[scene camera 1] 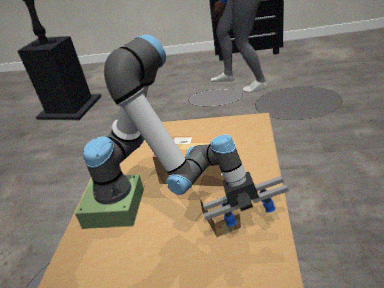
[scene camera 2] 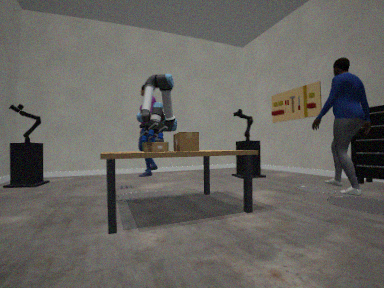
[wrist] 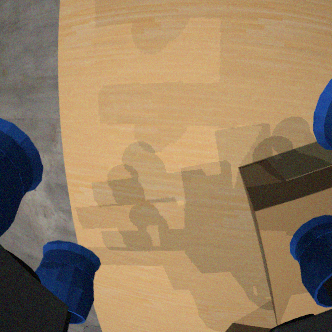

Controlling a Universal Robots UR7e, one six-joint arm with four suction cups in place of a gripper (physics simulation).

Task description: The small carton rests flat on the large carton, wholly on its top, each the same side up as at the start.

My suction head (wrist: 67, 269) is stuck to a small carton (wrist: 281, 189), which still rests on the table. On the table rests a large carton (scene camera 1: 211, 176).
